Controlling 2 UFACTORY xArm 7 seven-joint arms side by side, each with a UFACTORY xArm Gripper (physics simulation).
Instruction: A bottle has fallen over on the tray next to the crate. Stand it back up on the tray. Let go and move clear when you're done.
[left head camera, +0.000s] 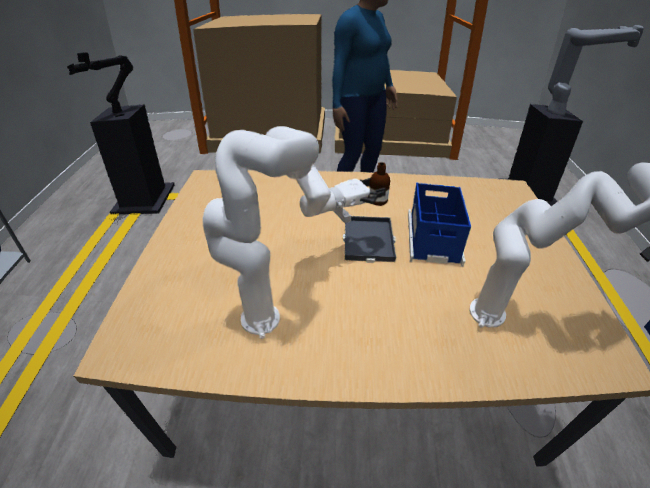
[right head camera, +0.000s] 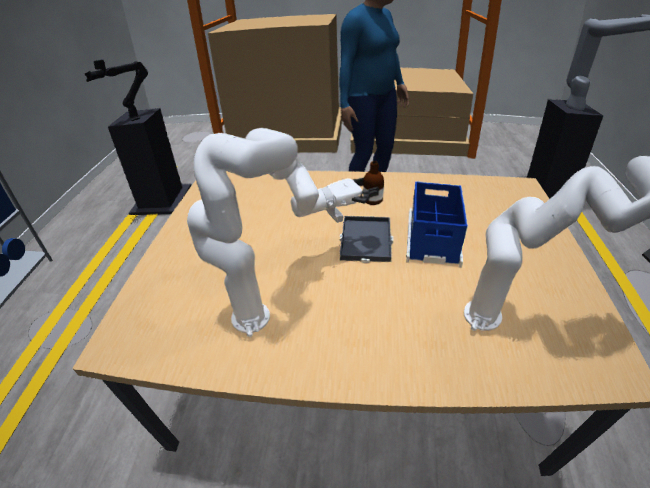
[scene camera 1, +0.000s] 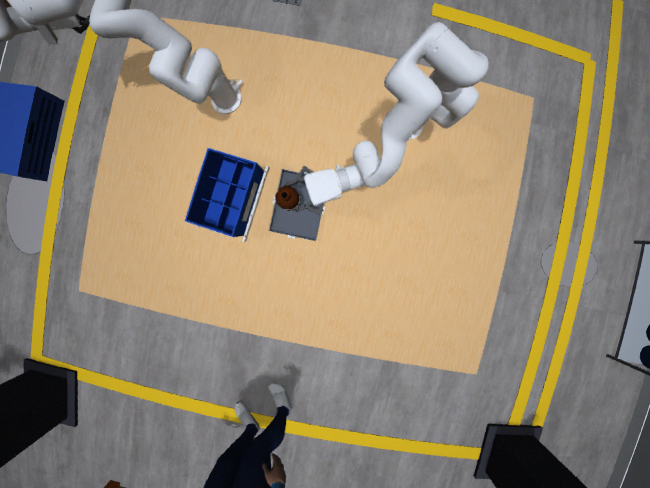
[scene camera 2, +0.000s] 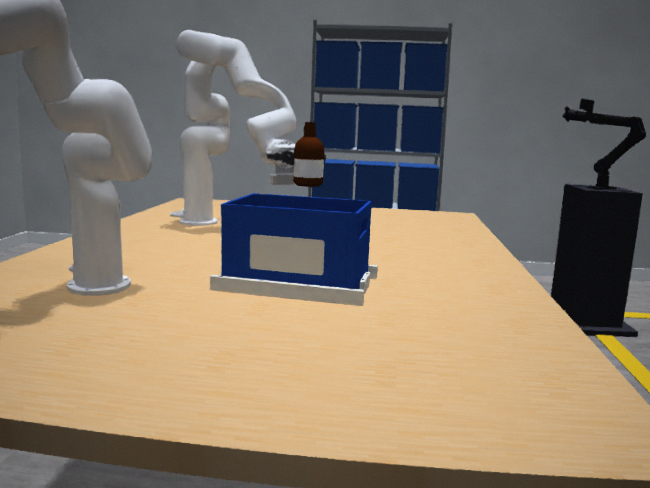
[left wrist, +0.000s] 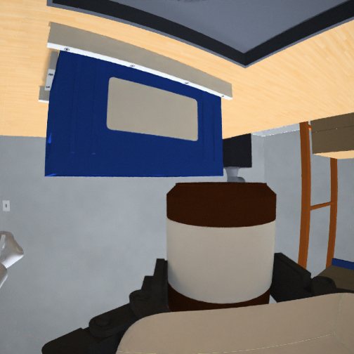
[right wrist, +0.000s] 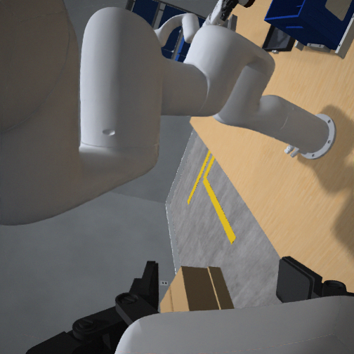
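Where they show: left gripper, fingertip midpoint: (left head camera: 378, 186) (right head camera: 372, 185) (scene camera 2: 308, 158); left arm's base, link origin: (left head camera: 260, 319) (right head camera: 250, 317) (scene camera 2: 198, 222); right arm's base, link origin: (left head camera: 487, 312) (right head camera: 482, 315) (scene camera 1: 226, 99) (scene camera 2: 99, 286).
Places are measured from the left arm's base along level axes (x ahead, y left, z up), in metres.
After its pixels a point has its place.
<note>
A brown bottle with a pale label (left head camera: 380, 182) @(x 0.206, y -0.503, z 0.283 m) (right head camera: 373, 181) @(x 0.206, y -0.504, z 0.284 m) (scene camera 1: 286, 198) @(x 0.247, y -0.515, z 0.338 m) (scene camera 2: 308, 169) @(x 0.226, y -0.554, z 0.226 m) (left wrist: 221, 255) is upright, neck up, in the air. My left gripper (left head camera: 379, 193) @(x 0.236, y -0.514, z 0.249 m) (left wrist: 219, 276) is shut on it, reaching in from the side, with one finger on each side. In scene camera 1 the bottle appears over the dark tray (left head camera: 370, 257) @(x 0.129, y -0.449, z 0.018 m) (right head camera: 365, 256) @(x 0.129, y -0.449, z 0.023 m) (scene camera 1: 295, 224) @(x 0.315, y -0.528, z 0.005 m) (left wrist: 200, 20), near the edge facing the crate. The tray's shadowed floor shows below the bottle in the head views. My right gripper (right wrist: 219, 280) is open with nothing between its fingers, off to the table's side.
A blue divided crate (left head camera: 439, 244) @(x 0.040, y -0.684, z 0.081 m) (right head camera: 436, 244) @(x 0.039, y -0.686, z 0.081 m) (scene camera 2: 236, 239) @(x 0.022, y -0.784, z 0.106 m) (left wrist: 75, 115) stands beside the tray, lower than the held bottle, with pale strips at its base. A person (left head camera: 362, 52) stands behind the far table edge.
</note>
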